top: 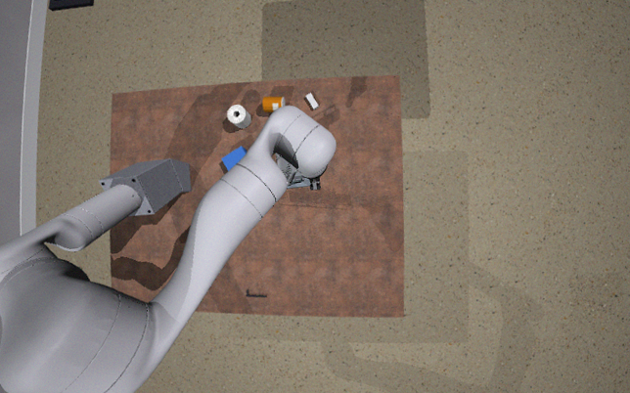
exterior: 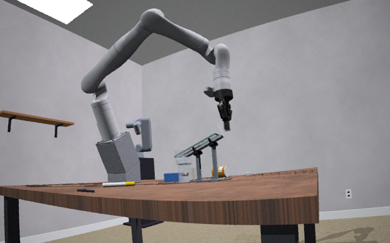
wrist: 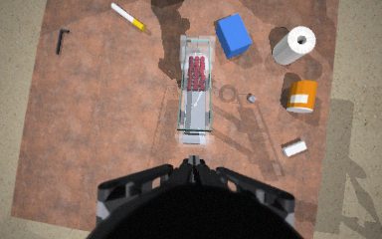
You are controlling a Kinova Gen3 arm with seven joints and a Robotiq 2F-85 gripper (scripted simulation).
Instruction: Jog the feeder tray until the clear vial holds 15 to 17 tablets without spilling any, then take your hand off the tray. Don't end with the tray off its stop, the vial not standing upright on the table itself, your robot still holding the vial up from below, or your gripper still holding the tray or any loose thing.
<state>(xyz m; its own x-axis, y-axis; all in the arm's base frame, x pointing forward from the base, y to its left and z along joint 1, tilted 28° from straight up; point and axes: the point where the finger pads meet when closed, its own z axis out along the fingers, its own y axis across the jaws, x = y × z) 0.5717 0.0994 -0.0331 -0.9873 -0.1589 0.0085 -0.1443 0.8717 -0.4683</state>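
The feeder tray lies 100 mm behind my hand, 10 mm to the right of it and 50 mm below it. Round my hand: small white block 40 mm behind, 290 mm to the left, 200 mm below; clear vial 200 mm behind, 30 mm to the right, 170 mm below; small grey piece 150 mm behind, 140 mm to the left, 200 mm below.
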